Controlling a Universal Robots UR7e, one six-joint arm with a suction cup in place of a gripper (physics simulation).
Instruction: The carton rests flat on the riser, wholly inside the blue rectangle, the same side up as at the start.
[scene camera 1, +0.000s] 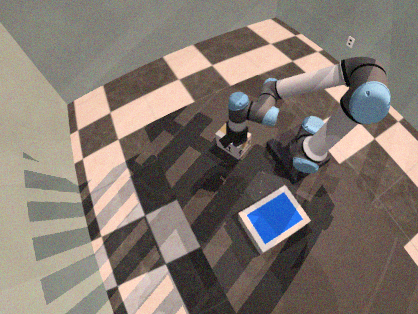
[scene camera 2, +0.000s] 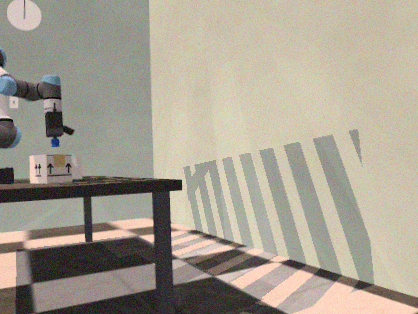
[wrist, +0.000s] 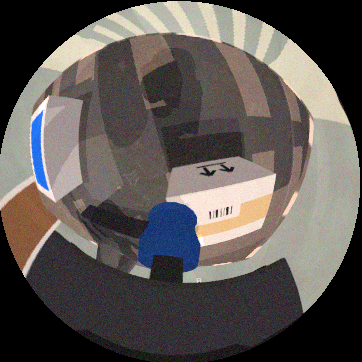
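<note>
The carton is white with a tan tape band, a barcode and black arrows, which point up in scene camera 2. It stands flat on the table, apart from the riser. The riser is a pale block with a blue rectangle on top, and no carton is on it. My gripper, a blue suction cup, is open and points down, a small gap above the carton's top. In scene camera 1 the tool body hides the cup and part of the carton's top.
The arm's base stands to the right of the carton and behind the riser in scene camera 1. The dark table has its edge and corner right of the carton in scene camera 2. A pale surface shows behind the carton there.
</note>
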